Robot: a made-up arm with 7 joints.
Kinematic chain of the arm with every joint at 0, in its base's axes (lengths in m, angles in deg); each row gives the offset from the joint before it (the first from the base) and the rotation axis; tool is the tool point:
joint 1: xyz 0 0 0 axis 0 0.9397 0.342
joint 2: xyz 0 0 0 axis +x
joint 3: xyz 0 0 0 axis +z
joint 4: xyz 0.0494 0 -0.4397 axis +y
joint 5: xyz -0.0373 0 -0.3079 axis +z
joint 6: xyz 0 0 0 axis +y
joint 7: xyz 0 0 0 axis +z
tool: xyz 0 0 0
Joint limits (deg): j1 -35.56..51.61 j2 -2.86..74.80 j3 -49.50..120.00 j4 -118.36..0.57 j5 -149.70..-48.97 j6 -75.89..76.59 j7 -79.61..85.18
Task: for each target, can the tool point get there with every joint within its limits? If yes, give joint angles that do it. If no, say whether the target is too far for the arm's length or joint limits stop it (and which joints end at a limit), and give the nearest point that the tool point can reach.
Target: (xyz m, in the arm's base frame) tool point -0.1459 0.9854 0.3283
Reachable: no: too far | nearest point -0.1595 0.6797 0.1614 | short by 0.349 m
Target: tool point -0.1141 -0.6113 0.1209
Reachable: no: joint limits stop it (at a limit: joint 1, joint 2, joint 3, joint 4) | nearest point 0.2954 -0.3295 -0.1579 | short by 0.570 m
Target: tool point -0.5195 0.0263 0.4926
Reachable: no: joint limits stop it (at a limit: joint 1, joint 3, joint 4) | nearest point -0.2920 0.3510 0.1111 | short by 0.550 m
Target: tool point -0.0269 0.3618 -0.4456
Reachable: yes | joints 42.13 30.94 16.88 -95.31 -124.49 64.88 11.92
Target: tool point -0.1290 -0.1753 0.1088
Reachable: no: joint limits stop it (at a limit: joint 1, joint 2, joint 3, joint 4) | nearest point -0.4298 0.1771 -0.0684 | short by 0.496 m
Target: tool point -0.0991 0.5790 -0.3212
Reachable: yes | joints 39.38 43.91 41.78 -68.62 -108.98 -29.25 35.57
